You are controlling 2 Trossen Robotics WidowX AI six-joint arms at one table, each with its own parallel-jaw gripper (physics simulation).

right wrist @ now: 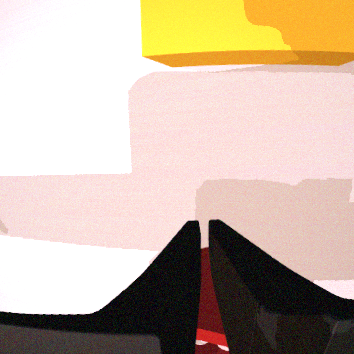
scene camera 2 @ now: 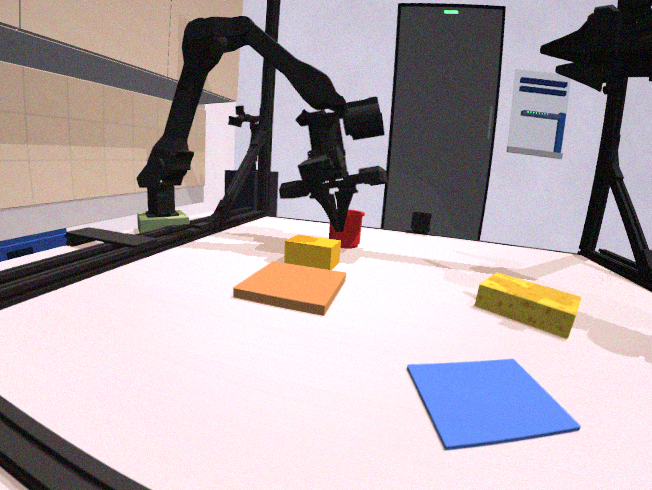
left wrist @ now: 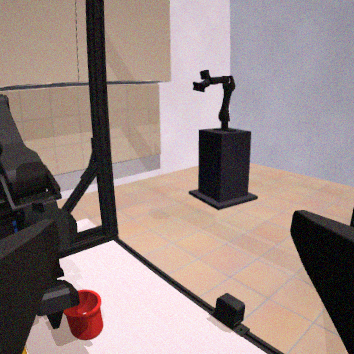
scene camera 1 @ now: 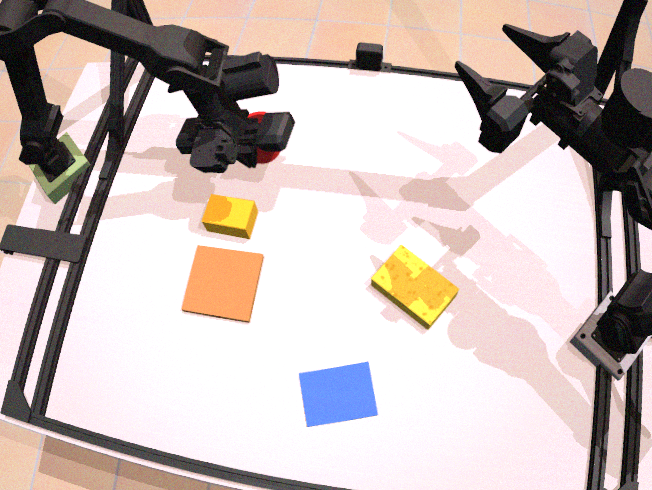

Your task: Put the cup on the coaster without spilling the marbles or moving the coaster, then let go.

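Pixels of known places: left gripper, between the fingertips: [scene camera 2: 548, 60] [left wrist: 176, 227] [scene camera 1: 480, 44]; right gripper, between the fingertips: [right wrist: 202, 230] [scene camera 2: 339, 231] [left wrist: 55, 326] [scene camera 1: 253, 165]; left arm's base, origin of its link: [scene camera 1: 616, 334]; right arm's base, origin of its link: [scene camera 2: 162, 214] [scene camera 1: 56, 162].
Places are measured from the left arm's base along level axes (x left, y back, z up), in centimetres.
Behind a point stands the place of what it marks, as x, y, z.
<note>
The red cup [scene camera 1: 267, 155] {16.6, -60.2, -0.2} [scene camera 2: 353, 231] {16.1, -60.0, 0.5} [left wrist: 86, 320] {14.1, -60.3, 2.1} [right wrist: 207, 300] {18.1, -61.3, 1.9} stands upright on the table at the back, partly hidden by my right arm. Pale marbles [right wrist: 201, 343] {13.4, -63.7, -0.6} show inside its rim in the right wrist view. My right gripper [scene camera 1: 246, 158] {19.7, -59.7, 0.8} [scene camera 2: 338, 227] {19.7, -59.7, 0.8} [right wrist: 202, 230] {19.7, -59.7, 0.8} is shut; its fingers are almost together beside the cup's wall, with no cup between them. My left gripper [scene camera 1: 483, 45] {0.0, -35.0, 32.5} [scene camera 2: 550, 59] {0.0, -35.0, 32.5} [left wrist: 176, 227] {0.0, -35.0, 32.5} is open and empty, high at the right. An orange square slab [scene camera 1: 222, 284] {35.8, -48.6, -1.6} [scene camera 2: 289, 287] {37.4, -47.3, -1.6} and a thinner blue sheet [scene camera 1: 338, 394] {34.6, -24.7, -2.5} [scene camera 2: 490, 403] {35.5, -24.1, -2.5} lie flat; which is the coaster is unclear.
A yellow block [scene camera 1: 229, 216] {28.2, -55.4, 0.8} [scene camera 2: 312, 253] {29.4, -54.3, -0.5} [right wrist: 200, 30] {25.4, -55.9, 0.8} stands between the cup and the orange slab. A speckled yellow sponge [scene camera 1: 414, 287] {16.4, -27.9, 0.1} [scene camera 2: 527, 305] {19.3, -27.4, -0.6} lies right of centre. A small black box [scene camera 1: 368, 56] {-9.6, -62.8, 1.4} [left wrist: 229, 310] {-10.2, -62.1, 1.5} is on the back rail. Dark rails edge the table.
</note>
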